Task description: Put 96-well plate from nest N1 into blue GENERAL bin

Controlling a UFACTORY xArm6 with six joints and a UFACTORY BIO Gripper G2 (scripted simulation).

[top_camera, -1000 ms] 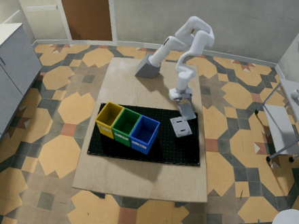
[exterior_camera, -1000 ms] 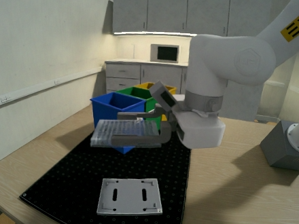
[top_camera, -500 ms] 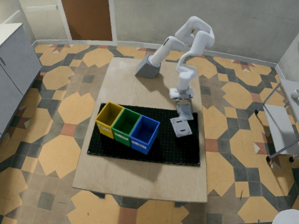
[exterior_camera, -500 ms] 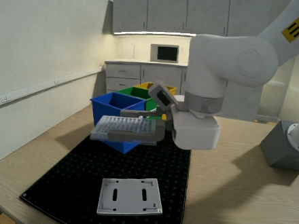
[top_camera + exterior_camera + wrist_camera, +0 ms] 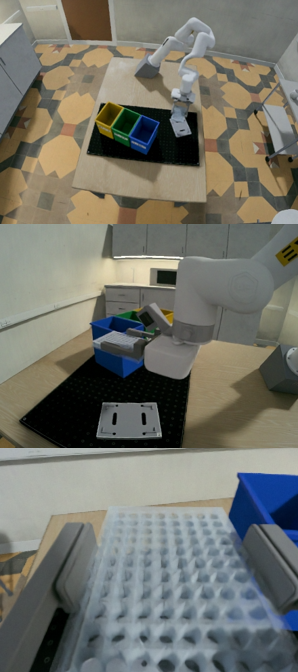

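Now: hand 200 mm to the left of the blue general bin, 150 mm short of it and 130 mm above it. Round my hand: green bin (320 mm to the right, 130 mm below, 120 mm ahead); then grey plate nest N1 (220 mm below, 50 mm to the left, 30 mm behind); then clear 96-well plate (10 mm below).
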